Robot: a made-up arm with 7 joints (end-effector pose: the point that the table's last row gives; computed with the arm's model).
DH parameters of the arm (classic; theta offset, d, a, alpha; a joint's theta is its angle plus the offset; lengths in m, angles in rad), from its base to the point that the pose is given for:
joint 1: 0 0.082 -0.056 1.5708
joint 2: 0 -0.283 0.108 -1.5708
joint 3: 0 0.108 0.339 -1.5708
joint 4: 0 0.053 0.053 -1.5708
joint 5: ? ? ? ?
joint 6: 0 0.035 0.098 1.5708
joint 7: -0.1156 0 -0.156 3.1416
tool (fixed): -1.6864 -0.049 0 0
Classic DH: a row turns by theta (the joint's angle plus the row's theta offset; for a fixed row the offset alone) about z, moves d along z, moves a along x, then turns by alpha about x.
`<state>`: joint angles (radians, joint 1 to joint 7).
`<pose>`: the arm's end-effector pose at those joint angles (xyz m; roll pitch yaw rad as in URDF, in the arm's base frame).
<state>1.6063 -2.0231 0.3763 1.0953 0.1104 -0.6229 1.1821</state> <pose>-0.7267 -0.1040 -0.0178 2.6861 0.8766 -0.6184</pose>
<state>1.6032 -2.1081 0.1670 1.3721 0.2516 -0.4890 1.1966</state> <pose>-0.7299 -0.1526 -0.0876 2.5335 0.5052 -0.3895</pose>
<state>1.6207 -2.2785 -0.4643 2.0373 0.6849 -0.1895 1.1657</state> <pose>-0.6055 -0.3081 -0.1870 1.8266 -0.0327 0.2903</pose>
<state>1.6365 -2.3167 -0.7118 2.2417 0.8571 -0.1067 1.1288</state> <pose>-0.5371 -0.3255 -0.1949 1.5471 -0.0858 0.5049</pose>
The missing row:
joint 5: -1.5708 0.148 0.367 -1.5708
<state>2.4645 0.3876 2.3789 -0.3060 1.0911 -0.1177 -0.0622</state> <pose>-0.0047 -0.8806 -0.0831 -0.2398 -0.2281 -2.4146</pose>
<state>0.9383 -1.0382 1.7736 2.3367 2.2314 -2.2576 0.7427</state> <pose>-0.2748 0.1758 -0.1490 2.6426 0.8889 2.2986</pose>
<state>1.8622 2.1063 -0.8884 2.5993 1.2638 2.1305 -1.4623</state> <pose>-0.3064 -0.0945 0.1715 2.0449 -0.5507 0.5845</pose>
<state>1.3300 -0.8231 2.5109 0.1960 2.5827 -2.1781 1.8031</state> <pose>-0.7816 -0.1985 0.1947 -2.4447 -0.7669 2.4780</pose>
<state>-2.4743 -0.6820 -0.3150 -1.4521 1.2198 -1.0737 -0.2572</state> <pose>-0.4398 -0.5903 0.0489 -0.4604 -0.3342 2.5139</pose>
